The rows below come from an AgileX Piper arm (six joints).
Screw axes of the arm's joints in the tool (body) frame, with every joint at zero. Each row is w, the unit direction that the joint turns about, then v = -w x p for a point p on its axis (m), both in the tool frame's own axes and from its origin. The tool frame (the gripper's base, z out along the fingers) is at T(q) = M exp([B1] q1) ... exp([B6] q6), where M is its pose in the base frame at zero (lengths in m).
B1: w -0.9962 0 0.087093 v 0 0.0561 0
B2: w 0 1 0 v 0.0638 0 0.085
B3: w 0 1 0 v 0.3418 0 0.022
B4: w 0 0 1 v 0 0 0
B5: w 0 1 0 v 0.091 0 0
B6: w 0 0 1 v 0 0 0
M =
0.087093 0 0.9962 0.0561
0 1 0 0
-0.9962 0 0.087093 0.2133
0 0 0 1
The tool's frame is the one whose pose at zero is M.
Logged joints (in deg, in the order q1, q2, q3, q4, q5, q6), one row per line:
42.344 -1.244 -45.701 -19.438 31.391 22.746
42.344 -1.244 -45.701 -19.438 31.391 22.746
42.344 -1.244 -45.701 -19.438 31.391 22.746
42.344 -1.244 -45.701 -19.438 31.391 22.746
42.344 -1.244 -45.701 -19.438 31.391 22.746
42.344 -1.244 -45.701 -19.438 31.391 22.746
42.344 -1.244 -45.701 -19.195 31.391 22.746
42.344 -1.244 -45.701 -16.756 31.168 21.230
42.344 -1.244 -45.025 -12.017 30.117 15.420
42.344 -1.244 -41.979 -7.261 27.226 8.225
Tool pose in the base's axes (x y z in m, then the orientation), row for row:
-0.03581 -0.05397 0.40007 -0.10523 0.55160 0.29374 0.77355
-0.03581 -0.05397 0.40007 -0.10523 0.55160 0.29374 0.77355
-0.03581 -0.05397 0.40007 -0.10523 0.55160 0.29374 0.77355
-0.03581 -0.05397 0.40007 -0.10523 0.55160 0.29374 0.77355
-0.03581 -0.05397 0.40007 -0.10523 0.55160 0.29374 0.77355
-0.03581 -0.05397 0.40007 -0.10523 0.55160 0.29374 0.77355
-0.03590 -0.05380 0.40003 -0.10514 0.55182 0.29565 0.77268
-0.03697 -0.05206 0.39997 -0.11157 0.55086 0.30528 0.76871
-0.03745 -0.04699 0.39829 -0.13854 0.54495 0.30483 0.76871
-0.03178 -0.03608 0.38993 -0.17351 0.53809 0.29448 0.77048
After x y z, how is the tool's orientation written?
As a quaternion, x y z w.
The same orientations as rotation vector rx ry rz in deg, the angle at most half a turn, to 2 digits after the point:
-13.06 68.46 36.46
-13.06 68.46 36.46
-13.06 68.46 36.46
-13.06 68.46 36.46
-13.06 68.46 36.46
-13.06 68.46 36.46
-13.05 68.51 36.70
-13.87 68.49 37.96
-17.23 67.76 37.90
-21.56 66.86 36.59

